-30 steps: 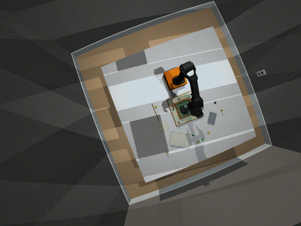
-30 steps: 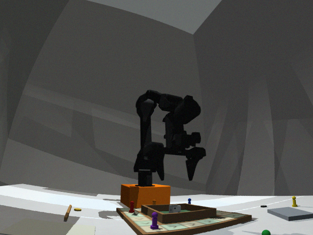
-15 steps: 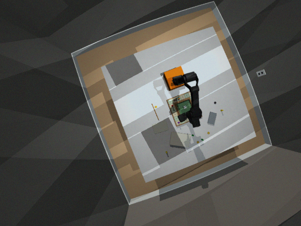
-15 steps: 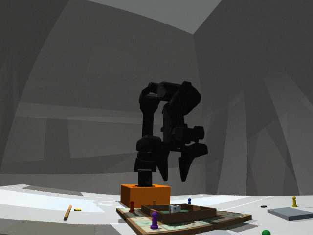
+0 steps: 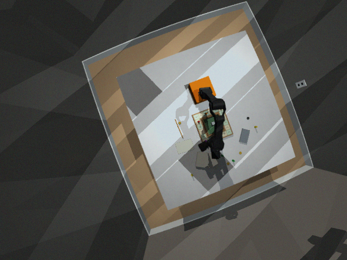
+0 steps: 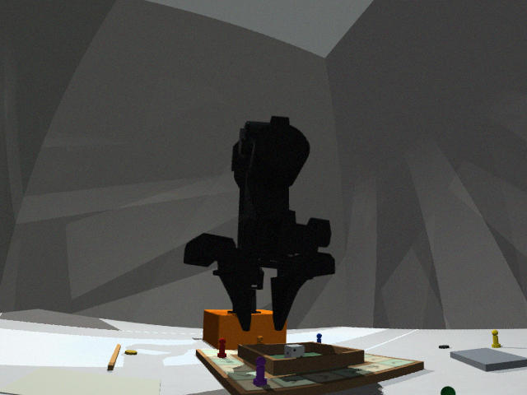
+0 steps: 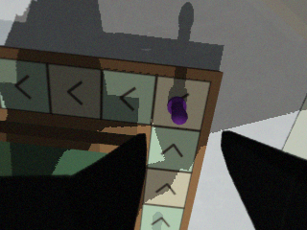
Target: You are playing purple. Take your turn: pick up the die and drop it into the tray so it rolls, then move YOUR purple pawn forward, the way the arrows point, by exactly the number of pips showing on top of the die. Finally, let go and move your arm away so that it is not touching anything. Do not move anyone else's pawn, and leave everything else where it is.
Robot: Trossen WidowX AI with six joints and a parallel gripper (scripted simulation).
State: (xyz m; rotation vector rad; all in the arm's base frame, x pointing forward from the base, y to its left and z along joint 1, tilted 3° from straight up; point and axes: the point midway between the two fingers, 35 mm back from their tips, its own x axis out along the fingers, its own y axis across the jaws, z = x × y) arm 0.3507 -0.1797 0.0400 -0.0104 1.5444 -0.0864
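The purple pawn lies 5 cm below my gripper tip. From my gripper tip the other things lie so: grey die (13 cm to the left, 10 cm behind, 5 cm below); then white card (15 cm ahead, 8 cm to the right, 7 cm below); then red pawn (18 cm behind, 5 cm below, 4 cm to the left).
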